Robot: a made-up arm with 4 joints.
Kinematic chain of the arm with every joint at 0, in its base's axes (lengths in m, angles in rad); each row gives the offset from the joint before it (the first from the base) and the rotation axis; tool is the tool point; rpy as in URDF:
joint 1: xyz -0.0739 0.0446 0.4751 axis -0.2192 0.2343 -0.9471
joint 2: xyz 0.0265 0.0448 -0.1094 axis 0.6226 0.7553 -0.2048
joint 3: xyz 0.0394 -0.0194 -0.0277 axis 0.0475 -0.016 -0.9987
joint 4: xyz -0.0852 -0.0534 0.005 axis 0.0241 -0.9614 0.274
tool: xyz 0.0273 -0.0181 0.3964 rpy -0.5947 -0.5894 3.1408
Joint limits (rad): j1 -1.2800..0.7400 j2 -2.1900..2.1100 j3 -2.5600..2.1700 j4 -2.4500..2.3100
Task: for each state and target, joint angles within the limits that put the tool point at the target. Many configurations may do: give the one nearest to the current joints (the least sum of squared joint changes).
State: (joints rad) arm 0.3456 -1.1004 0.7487 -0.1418
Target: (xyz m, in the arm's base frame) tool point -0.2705 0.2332 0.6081
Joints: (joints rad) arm 0.2507 -1.0910 0.7950 -0.2455
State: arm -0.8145 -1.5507 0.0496 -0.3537
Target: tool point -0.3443 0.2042 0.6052
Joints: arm -0.7366 -1.5340 -0.3092 -0.8440
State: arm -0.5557 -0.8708 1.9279 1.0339
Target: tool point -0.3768 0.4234 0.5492
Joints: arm -0.8013 -0.4980 2.1700 1.0621
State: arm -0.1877 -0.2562 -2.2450 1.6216
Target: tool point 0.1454 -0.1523 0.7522
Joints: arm -0.1426 -0.3878 -1.8129 1.0423
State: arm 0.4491 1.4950 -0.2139 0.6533
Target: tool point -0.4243 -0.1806 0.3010
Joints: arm 0.7354 2.1100 -0.8432 0.6967
